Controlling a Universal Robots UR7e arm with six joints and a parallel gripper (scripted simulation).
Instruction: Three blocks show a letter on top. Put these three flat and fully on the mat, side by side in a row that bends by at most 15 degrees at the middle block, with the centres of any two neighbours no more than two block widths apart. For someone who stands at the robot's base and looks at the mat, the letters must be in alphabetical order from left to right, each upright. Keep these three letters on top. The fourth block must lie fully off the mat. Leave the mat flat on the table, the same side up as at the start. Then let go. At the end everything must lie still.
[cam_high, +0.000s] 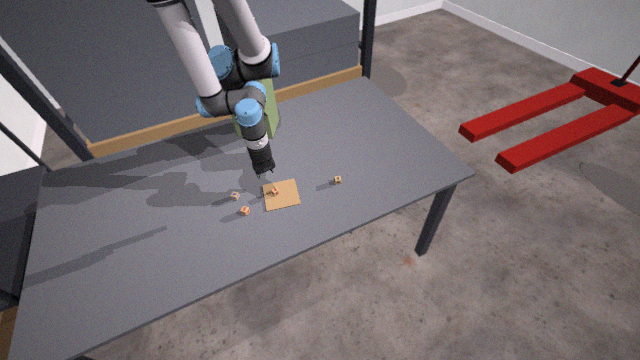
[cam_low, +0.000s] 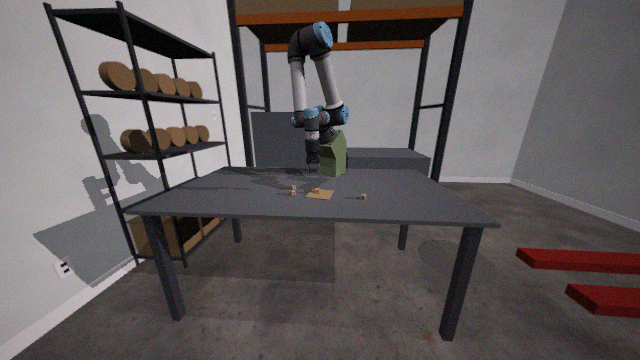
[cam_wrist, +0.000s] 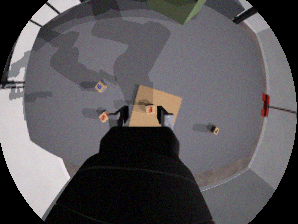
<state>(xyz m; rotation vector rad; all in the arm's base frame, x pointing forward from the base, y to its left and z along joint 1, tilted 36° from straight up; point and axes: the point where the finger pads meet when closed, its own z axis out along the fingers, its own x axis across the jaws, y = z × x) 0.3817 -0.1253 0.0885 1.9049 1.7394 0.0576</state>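
Now: hand 30 mm short of the tan mat, 30 mm to the right of it and 140 mm above it.
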